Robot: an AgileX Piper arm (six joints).
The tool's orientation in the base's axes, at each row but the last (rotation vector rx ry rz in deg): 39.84 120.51 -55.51; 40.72 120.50 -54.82; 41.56 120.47 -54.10; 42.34 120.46 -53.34; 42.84 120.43 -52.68; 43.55 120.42 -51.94; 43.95 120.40 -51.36
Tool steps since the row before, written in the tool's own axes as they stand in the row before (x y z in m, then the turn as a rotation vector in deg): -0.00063 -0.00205 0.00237 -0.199 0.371 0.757; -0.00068 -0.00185 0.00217 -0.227 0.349 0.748; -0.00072 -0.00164 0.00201 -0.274 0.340 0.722; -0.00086 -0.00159 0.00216 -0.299 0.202 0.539; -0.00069 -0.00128 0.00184 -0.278 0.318 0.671; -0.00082 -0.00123 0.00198 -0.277 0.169 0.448; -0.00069 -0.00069 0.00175 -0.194 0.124 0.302
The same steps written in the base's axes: -0.00017 -0.00318 0.00024 0.665 -0.427 -0.355; -0.00010 -0.00292 0.00025 0.662 -0.438 -0.320; 0.00000 -0.00268 0.00024 0.674 -0.431 -0.268; 0.00016 -0.00280 0.00023 0.521 -0.372 -0.106; 0.00016 -0.00234 0.00011 0.642 -0.404 -0.231; 0.00031 -0.00245 0.00010 0.449 -0.316 -0.066; 0.00054 -0.00193 -0.00009 0.314 -0.209 -0.043
